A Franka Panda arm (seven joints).
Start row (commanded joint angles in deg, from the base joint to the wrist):
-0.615 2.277 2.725 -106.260 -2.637 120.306 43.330
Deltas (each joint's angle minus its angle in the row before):
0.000 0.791 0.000 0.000 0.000 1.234 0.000
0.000 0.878 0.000 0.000 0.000 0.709 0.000
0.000 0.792 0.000 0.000 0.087 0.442 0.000
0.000 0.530 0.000 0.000 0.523 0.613 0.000
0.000 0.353 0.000 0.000 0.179 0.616 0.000
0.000 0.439 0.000 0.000 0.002 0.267 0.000
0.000 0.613 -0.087 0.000 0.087 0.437 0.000
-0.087 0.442 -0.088 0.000 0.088 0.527 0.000
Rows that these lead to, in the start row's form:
-0.615 3.068 2.725 -106.260 -2.637 121.540 43.330
-0.615 3.946 2.725 -106.260 -2.637 122.249 43.330
-0.615 4.738 2.725 -106.260 -2.550 122.691 43.330
-0.615 5.268 2.725 -106.260 -2.027 123.304 43.330
-0.615 5.621 2.725 -106.260 -1.848 123.920 43.330
-0.615 6.060 2.725 -106.260 -1.846 124.187 43.330
-0.615 6.673 2.638 -106.260 -1.759 124.624 43.330
-0.702 7.115 2.550 -106.260 -1.671 125.151 43.330

